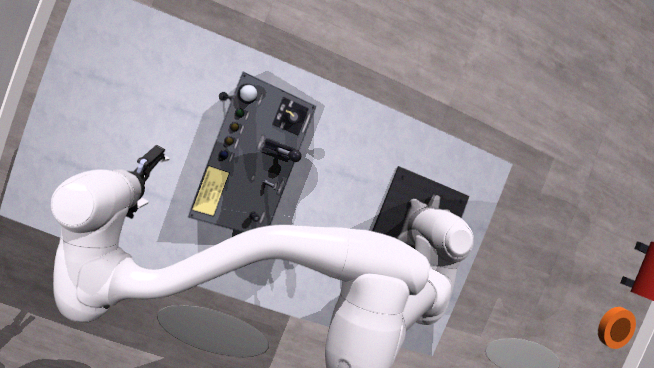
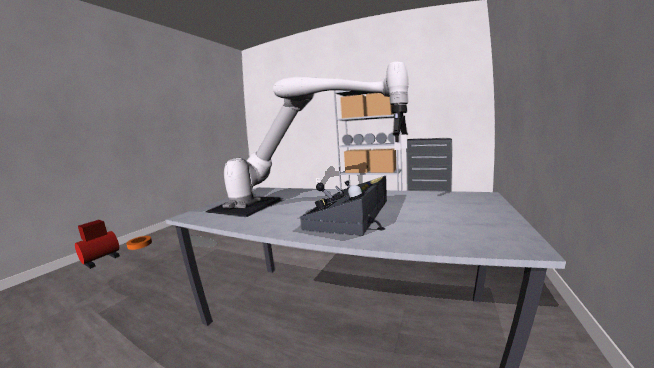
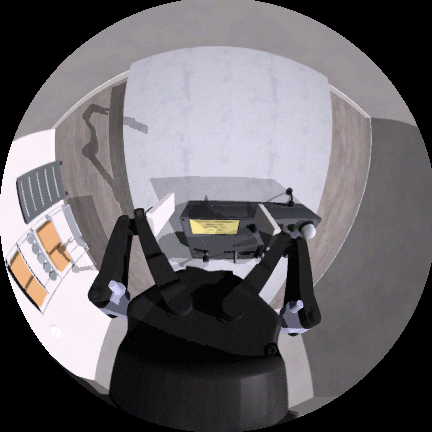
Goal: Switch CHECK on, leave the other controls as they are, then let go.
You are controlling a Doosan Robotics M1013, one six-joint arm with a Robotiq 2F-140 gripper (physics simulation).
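Frame: origin at the arm's base, x up, y ahead, z left, level; metres.
Where they show: gripper, fingertip midpoint: (image 1: 153,178) (image 2: 401,149) (image 3: 214,206); arm's base, link origin: (image 1: 424,226) (image 2: 242,203).
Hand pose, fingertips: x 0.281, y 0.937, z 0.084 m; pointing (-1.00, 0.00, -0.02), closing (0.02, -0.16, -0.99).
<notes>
Each offset is from my fingertips to the top centre of the thing. "spot": to the spot under its first point. Level surfaces: height alone.
The dark control panel (image 1: 240,185) (image 2: 335,223) (image 3: 235,210) stands on the table. It carries a white dome @[spot: dx -0.112, dy -0.162, dz -0.320 m] (image 1: 248,93) (image 2: 354,191) (image 3: 309,231), a green button @[spot: dx -0.141, dy -0.155, dz -0.255 m] (image 1: 240,113), two amber buttons (image 1: 234,126) (image 1: 229,140), a blue button @[spot: dx -0.142, dy -0.145, dz -0.116 m] (image 1: 223,154), a rotary selector @[dx -0.174, dy -0.315, dz -0.306 m] (image 1: 292,116), a black ball-ended lever @[dx -0.131, dy -0.364, dz -0.183 m] (image 1: 295,155), a small metal toggle @[dx -0.171, dy -0.313, dz -0.066 m] (image 1: 270,185) and a small black-tipped stick @[dx -0.166, dy -0.297, dz +0.054 m] (image 1: 254,216). The lettering is too small to read, so I cannot tell which control is CHECK. My gripper (image 1: 155,181) (image 2: 401,136) (image 3: 214,206) is open and empty, high above the table beside the panel's yellow-label end, touching no control.
A black ball-ended side lever @[spot: dx -0.271, dy -0.067, dz -0.300 m] (image 1: 223,96) (image 3: 289,191) sticks out from the panel's side. A yellow label @[spot: dx -0.162, dy -0.142, dz +0.012 m] (image 1: 211,191) (image 3: 214,227) lies on the panel. The arm's black base plate (image 1: 392,192) (image 2: 267,202) is on the table @[dx -0.296 m] (image 1: 125,75) (image 2: 450,220). Shelves and a drawer cabinet (image 2: 429,165) stand behind.
</notes>
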